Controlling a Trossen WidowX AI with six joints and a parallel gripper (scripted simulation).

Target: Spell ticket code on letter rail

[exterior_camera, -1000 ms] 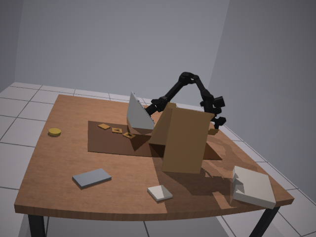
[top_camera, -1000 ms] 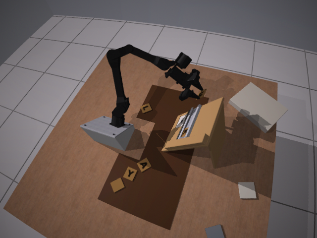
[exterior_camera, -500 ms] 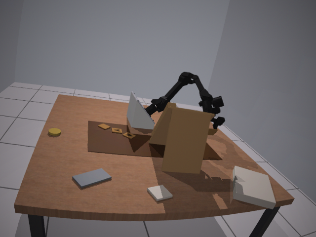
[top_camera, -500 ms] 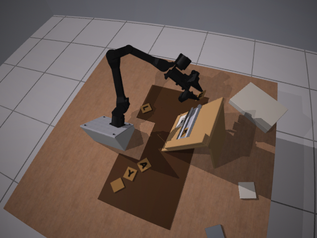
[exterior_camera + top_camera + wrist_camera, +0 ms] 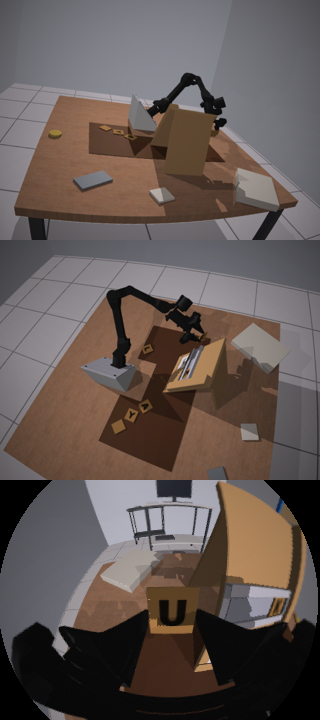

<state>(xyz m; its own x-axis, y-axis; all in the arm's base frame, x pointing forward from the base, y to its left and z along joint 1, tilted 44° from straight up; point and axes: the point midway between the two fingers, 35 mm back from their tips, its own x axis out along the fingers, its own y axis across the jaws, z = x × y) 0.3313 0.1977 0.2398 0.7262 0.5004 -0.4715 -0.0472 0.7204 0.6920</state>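
Right now the white ticket is 50 mm behind my gripper tip, 130 mm to the right of it and 80 mm below it. Also, from my gripper tip: dark brown mat 150 mm behind, 290 mm to the right, 150 mm below; then small white pad 390 mm ahead, 310 mm to the right, 150 mm below; then white slab 320 mm ahead, 190 mm to the left, 140 mm below.
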